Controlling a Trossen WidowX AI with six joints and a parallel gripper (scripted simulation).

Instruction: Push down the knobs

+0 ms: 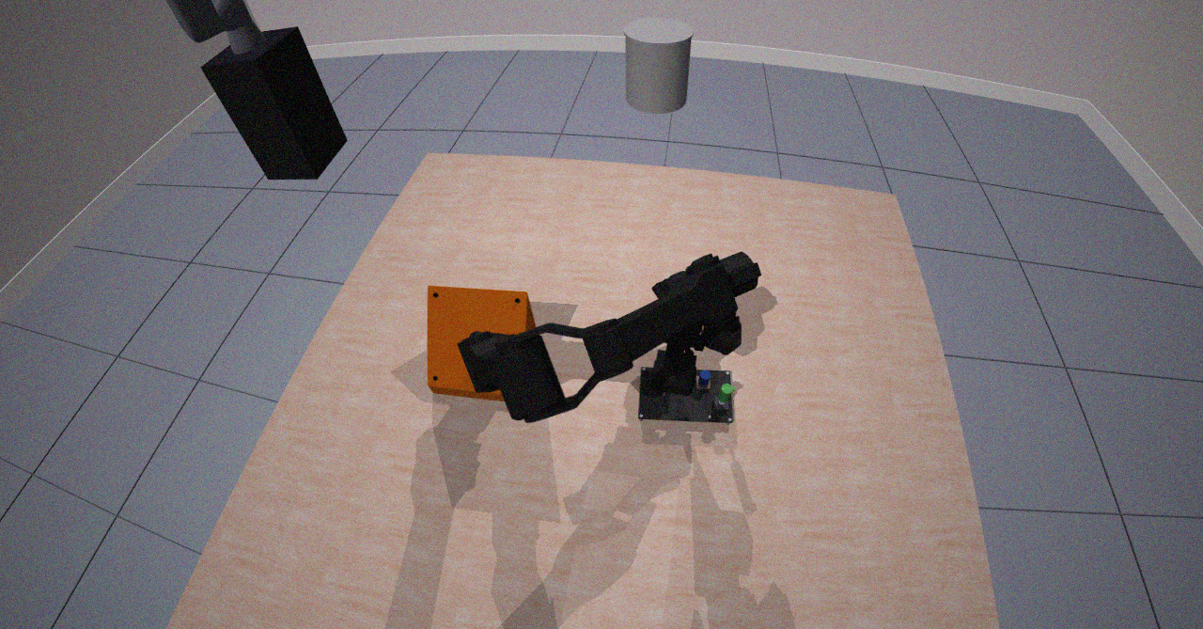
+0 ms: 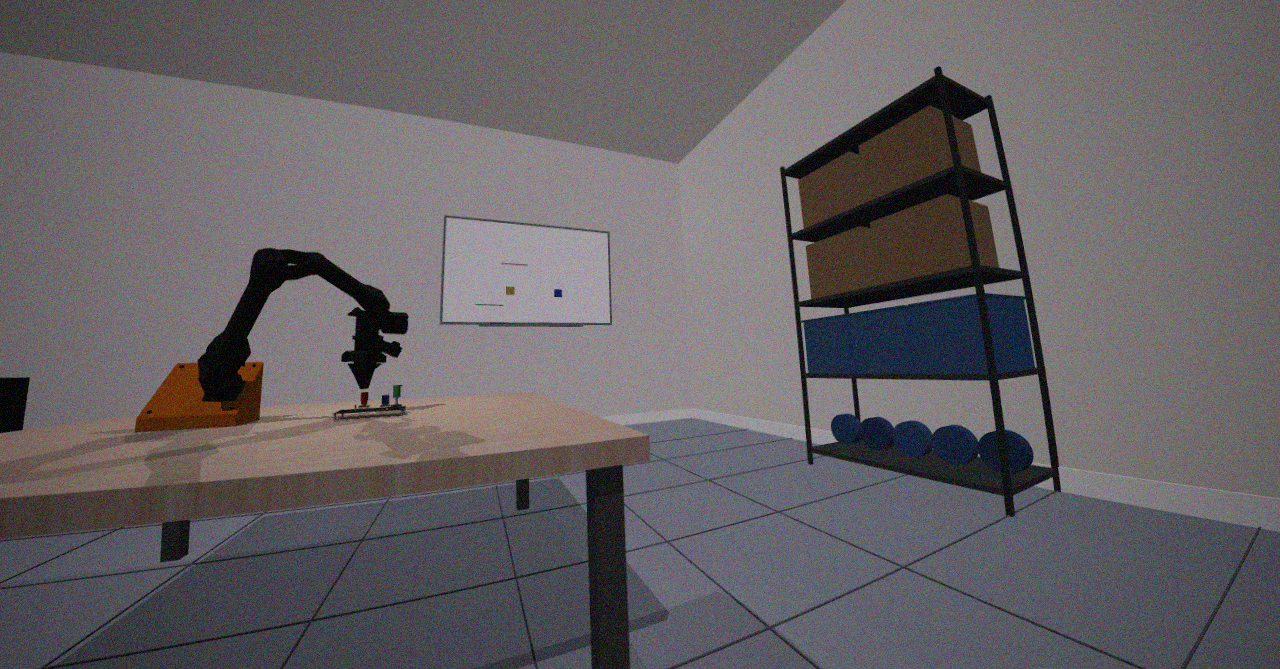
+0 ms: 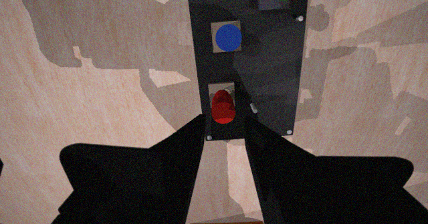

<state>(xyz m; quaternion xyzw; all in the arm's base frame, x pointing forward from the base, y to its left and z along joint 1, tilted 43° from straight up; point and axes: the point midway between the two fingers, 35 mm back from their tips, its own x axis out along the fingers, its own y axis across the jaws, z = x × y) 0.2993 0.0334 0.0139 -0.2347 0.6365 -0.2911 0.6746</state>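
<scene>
Now: gripper tip 30 mm above the red knob. Round my gripper tip: green knob (90 mm ahead, 40 mm to the right, 10 mm below).
</scene>
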